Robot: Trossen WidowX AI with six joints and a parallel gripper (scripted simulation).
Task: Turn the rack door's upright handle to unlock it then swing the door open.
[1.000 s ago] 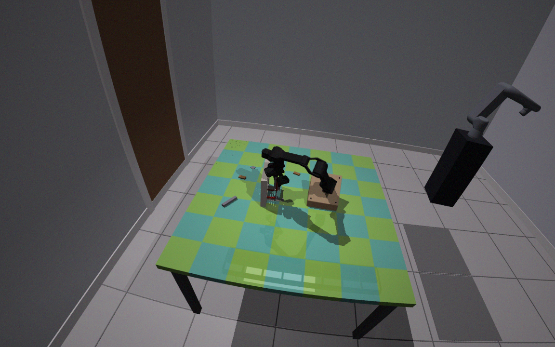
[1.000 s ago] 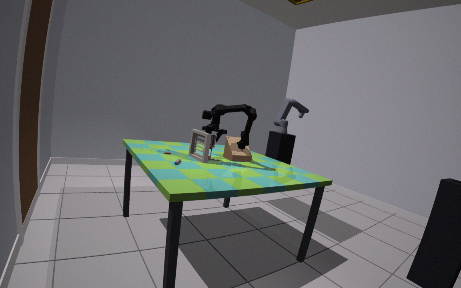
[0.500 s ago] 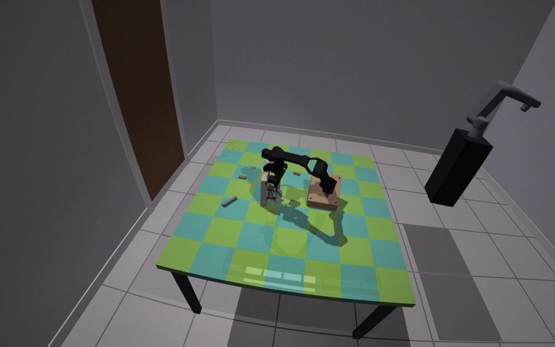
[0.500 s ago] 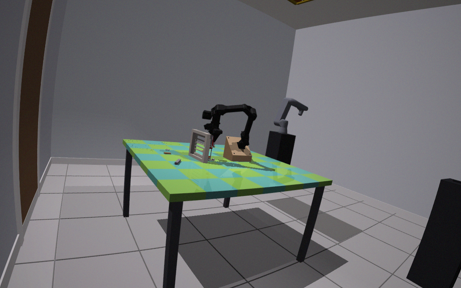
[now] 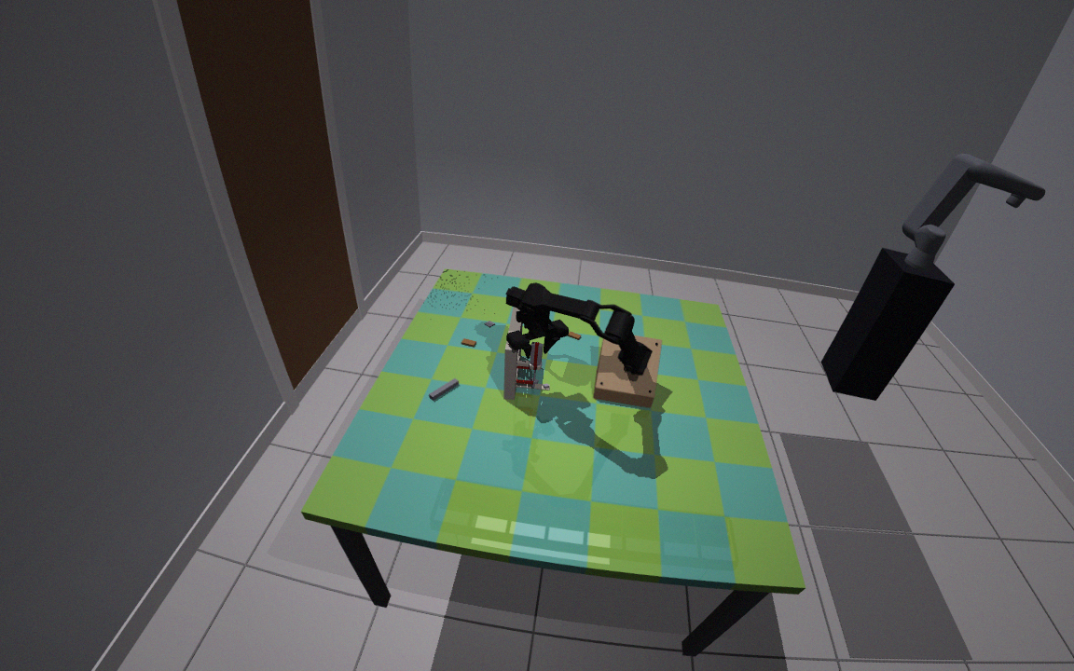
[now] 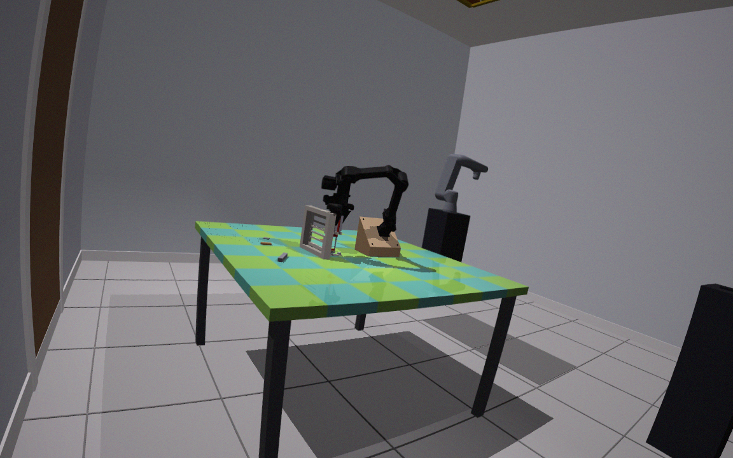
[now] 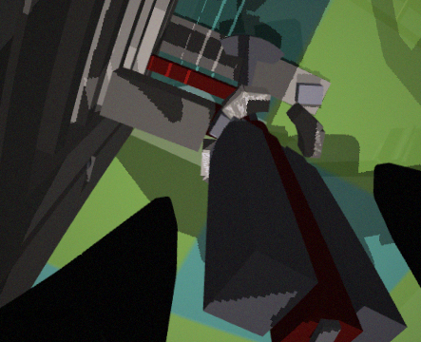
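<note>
Right now the upright handle is 3 cm below my gripper tip and 1 cm to the right of it. Also, from my gripper tip: brown block (29 cm ahead, 16 cm to the right, 14 cm below); then grey bar (28 cm ahead, 14 cm below, 10 cm to the left).
</note>
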